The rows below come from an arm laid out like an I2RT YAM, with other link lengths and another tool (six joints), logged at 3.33 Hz.
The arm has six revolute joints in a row. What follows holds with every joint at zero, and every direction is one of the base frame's.
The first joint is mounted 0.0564 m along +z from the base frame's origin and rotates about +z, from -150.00 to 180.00 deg.
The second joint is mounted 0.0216 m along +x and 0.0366 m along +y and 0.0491 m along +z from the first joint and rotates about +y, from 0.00 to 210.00 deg.
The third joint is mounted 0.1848 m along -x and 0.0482 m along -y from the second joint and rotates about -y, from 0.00 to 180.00 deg.
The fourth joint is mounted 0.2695 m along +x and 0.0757 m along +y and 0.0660 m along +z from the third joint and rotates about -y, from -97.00 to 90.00 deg.
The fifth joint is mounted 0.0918 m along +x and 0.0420 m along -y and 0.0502 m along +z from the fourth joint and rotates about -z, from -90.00 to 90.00 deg.
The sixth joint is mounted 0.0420 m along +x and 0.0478 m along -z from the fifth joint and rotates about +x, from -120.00 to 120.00 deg.
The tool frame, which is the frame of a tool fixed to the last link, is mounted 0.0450 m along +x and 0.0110 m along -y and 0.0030 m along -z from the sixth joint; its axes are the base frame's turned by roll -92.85, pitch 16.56 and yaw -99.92 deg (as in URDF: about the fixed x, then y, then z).
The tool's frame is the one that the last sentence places.
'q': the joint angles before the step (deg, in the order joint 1, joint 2, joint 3, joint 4, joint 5, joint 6). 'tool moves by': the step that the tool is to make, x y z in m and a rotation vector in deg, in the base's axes. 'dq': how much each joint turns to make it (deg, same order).
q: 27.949 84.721 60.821 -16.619 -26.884 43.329
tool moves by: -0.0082 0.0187 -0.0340 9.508 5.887 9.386
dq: 0.178 6.242 -3.161 10.456 -14.231 3.165
